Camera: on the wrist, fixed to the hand. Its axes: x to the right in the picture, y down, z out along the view.
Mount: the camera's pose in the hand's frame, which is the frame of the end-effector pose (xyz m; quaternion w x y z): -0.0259 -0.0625 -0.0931 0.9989 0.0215 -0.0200 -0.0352
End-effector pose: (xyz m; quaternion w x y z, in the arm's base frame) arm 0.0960 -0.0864 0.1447 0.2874 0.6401 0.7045 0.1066
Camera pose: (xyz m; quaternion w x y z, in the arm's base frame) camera -0.0065 -0.1009 0.1949 0.2912 0.6229 0.7228 0.0684
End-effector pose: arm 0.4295 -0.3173 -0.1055 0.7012 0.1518 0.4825 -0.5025
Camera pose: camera 0.3267 -0.2659 -0.1125 0.6891 0.1397 0.4625 -0.5401
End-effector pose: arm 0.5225 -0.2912 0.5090 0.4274 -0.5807 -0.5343 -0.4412
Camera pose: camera 0.4539 -0.3836 0.5083 0.4132 -0.5609 -0.5722 -0.4327
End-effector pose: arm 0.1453 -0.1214 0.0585 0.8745 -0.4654 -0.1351 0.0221
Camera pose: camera 0.1388 -0.2362 0.0548 0.8816 -0.4409 -0.1683 0.0035
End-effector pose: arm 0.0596 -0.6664 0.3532 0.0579 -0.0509 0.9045 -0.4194
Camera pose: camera 0.0742 -0.6329 0.4623 0.0623 -0.0898 0.8916 -0.4394
